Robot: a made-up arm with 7 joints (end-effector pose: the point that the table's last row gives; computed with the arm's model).
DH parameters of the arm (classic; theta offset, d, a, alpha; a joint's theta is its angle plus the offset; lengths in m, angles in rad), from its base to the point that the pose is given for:
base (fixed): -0.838 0 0.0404 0
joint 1: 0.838 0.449 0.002 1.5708
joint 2: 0 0.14 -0.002 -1.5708
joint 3: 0 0.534 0.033 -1.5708
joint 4: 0 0.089 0.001 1.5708
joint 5: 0 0.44 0.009 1.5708
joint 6: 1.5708 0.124 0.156 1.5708
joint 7: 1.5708 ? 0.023 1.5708
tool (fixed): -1.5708 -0.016 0 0
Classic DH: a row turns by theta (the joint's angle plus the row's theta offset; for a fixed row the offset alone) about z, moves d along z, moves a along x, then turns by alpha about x.
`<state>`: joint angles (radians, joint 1 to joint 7).
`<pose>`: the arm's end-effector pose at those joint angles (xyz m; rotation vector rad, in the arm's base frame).
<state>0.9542 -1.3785 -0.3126 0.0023 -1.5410 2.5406 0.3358</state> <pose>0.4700 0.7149 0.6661 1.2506 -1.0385 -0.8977</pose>
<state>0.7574 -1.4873 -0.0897 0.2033 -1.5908 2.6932 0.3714</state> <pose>0.6467 0.6102 0.5422 0.8810 -0.8232 -1.0361</pose>
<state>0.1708 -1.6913 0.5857 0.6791 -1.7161 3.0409 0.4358</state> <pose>0.8565 0.1733 0.3252 0.5685 0.0925 -1.4720</pose>
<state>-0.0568 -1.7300 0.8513 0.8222 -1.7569 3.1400 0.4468</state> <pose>0.8598 0.0081 0.3151 0.7461 0.4067 -1.5835</pose>
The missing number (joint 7, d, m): 0.041
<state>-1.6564 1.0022 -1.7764 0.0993 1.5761 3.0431 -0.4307</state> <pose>-0.2717 0.6815 0.8828 1.7448 -1.7474 1.4686</pose>
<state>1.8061 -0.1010 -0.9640 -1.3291 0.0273 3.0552 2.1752</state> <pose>-0.0200 -0.1462 1.0282 1.2029 -0.6900 1.3440</pose>
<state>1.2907 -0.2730 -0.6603 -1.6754 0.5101 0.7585 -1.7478</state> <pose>-0.2114 -0.3206 1.0276 -2.2214 0.3442 0.8007</pose>
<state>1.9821 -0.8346 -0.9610 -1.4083 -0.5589 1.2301 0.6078</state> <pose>-0.3072 0.0061 0.9614 1.7323 1.0181 -0.5956</pose>
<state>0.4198 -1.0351 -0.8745 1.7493 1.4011 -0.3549 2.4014</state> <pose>0.7046 -0.2414 0.1861 0.5840 -1.0203 -0.9319</pose>
